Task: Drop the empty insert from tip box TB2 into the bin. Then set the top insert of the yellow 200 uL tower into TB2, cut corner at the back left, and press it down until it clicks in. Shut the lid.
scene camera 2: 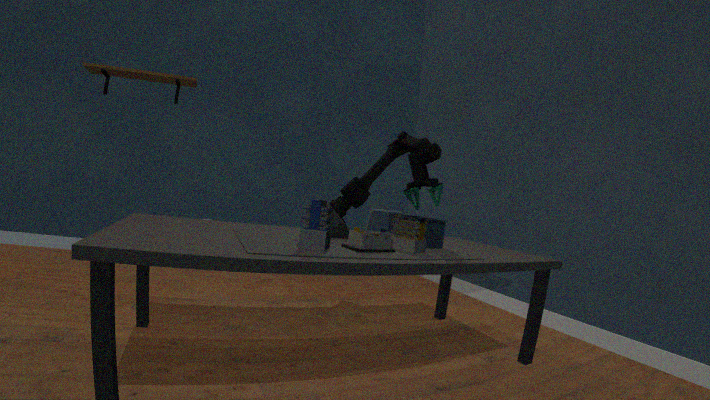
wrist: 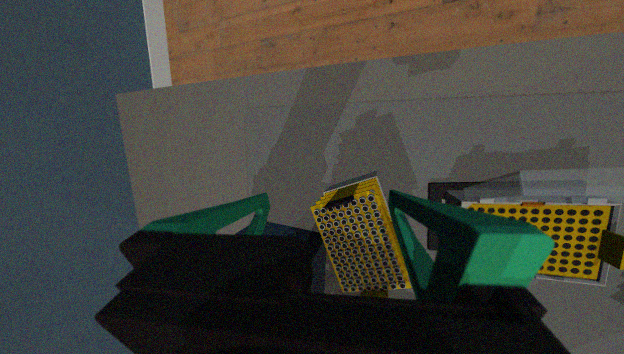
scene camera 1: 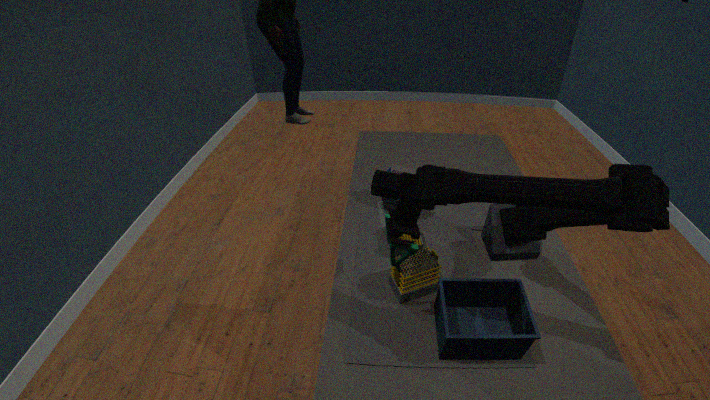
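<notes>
The yellow tower [scene camera 1: 417, 272] [scene camera 2: 409, 229] [wrist: 362, 245] is a stack of tip-filled inserts beside the bin [scene camera 1: 482, 348] [scene camera 2: 436, 234] [wrist: 286, 230]. In scene camera 1, the inside of the dark blue bin shows no insert. TB2 [scene camera 2: 378, 242] stands with its clear lid [scene camera 2: 384, 220] [wrist: 555, 185] up. In the wrist view, a yellow insert with empty dark holes [wrist: 575, 240] sits in it, partly behind a finger. My gripper [scene camera 2: 428, 206] [wrist: 325, 198] is open and empty, above the tower. In the wrist view, the tower shows between the green fingers, nearer the right one and turned relative to them.
A blue tower [scene camera 2: 317, 216] stands left of TB2 in scene camera 2. The arm base [scene camera 1: 510, 245] stands behind the boxes on the grey table [scene camera 2: 190, 247]. The arm hides much of TB2 in scene camera 1. A person [scene camera 1: 294, 65] stands beyond the table.
</notes>
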